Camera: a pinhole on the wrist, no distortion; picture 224 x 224 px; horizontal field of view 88.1 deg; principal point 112.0 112.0 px. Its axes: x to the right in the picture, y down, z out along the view. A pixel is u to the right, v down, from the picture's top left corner.
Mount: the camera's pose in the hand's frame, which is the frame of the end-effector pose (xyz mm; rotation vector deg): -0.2 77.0 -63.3 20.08 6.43 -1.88
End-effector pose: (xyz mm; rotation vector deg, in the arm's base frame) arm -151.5 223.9 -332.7 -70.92 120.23 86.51
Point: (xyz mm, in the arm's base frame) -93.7 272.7 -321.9
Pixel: 37.1 33.0
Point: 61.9 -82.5 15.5
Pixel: behind the camera
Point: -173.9 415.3 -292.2
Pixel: 37.6 143.0
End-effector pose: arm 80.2 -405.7 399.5 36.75 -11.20 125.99
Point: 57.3 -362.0 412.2
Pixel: 173.1 24.2
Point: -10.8 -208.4 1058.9
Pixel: 203.2 136.6
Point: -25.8 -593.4 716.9
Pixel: 130.7 217.0
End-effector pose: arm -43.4 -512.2 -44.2 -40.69 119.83 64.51
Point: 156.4 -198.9 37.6
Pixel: 10.8 143.1
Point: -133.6 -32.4 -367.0
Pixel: 145.0 167.3
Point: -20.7 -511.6 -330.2
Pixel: 186.4 50.6
